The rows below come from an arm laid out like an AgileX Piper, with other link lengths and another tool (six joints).
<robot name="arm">
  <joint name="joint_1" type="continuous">
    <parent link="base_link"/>
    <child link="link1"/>
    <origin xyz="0 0 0.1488"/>
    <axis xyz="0 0 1"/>
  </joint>
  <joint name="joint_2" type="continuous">
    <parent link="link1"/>
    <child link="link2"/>
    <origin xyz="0 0 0"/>
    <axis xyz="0 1 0"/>
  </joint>
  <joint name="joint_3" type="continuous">
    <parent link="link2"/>
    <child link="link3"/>
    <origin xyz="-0.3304 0 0.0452"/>
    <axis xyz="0 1 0"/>
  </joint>
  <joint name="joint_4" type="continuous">
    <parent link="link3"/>
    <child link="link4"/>
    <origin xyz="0.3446 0 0.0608"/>
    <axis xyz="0.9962 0 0.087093"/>
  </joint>
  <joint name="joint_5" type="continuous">
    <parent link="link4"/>
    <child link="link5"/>
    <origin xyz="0 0 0"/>
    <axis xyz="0 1 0"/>
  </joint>
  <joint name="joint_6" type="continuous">
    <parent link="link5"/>
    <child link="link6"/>
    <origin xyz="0.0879 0 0.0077"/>
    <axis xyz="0.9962 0 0.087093"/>
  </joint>
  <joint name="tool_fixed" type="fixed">
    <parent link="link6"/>
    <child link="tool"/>
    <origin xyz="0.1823 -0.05 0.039" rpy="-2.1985 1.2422 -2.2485"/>
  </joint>
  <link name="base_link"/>
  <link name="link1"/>
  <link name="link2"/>
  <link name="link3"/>
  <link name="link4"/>
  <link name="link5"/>
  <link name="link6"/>
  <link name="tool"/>
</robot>
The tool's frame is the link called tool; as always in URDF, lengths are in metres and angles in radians. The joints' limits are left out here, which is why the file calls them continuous.
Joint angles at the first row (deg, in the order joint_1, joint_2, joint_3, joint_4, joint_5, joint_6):
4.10 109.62 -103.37 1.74 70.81 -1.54
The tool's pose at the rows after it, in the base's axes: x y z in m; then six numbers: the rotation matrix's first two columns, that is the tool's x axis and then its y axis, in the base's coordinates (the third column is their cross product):
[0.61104, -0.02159, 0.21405, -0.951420, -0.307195, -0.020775, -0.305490, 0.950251, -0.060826]
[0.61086, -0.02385, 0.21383, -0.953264, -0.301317, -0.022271, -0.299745, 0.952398, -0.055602]
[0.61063, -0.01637, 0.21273, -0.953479, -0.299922, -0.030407, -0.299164, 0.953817, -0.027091]
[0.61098, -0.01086, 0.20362, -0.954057, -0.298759, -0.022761, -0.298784, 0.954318, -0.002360]
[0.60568, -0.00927, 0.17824, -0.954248, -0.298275, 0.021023, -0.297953, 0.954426, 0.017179]
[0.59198, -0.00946, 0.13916, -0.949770, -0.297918, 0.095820, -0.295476, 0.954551, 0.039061]
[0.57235, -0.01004, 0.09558, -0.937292, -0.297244, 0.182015, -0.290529, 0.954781, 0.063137]
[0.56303, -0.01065, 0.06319, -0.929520, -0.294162, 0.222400, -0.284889, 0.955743, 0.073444]
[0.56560, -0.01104, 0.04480, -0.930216, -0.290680, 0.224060, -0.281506, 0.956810, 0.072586]
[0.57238, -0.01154, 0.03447, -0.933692, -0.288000, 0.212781, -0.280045, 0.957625, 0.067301]
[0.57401, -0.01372, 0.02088, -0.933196, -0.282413, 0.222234, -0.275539, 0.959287, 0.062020]
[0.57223, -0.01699, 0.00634, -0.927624, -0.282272, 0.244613, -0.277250, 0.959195, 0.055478]
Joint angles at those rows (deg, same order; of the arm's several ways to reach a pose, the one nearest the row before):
1.92 109.62 -103.37 1.67 70.81 -1.54
1.58 109.62 -103.38 1.98 70.81 -1.54
1.58 109.62 -103.37 3.68 70.81 -1.54
1.58 110.36 -103.31 4.93 70.81 -1.54
1.58 111.66 -101.84 5.32 70.75 -1.54
1.58 113.27 -98.85 5.37 70.63 -1.54
1.58 115.09 -95.28 5.37 70.42 -1.54
1.58 116.71 -92.63 5.37 68.60 -1.54
1.58 118.12 -91.74 5.37 66.36 -1.54
1.58 119.29 -91.73 5.31 64.46 -1.54
1.58 120.73 -91.73 4.86 63.44 -1.21
1.58 122.24 -91.73 4.10 63.10 -1.09

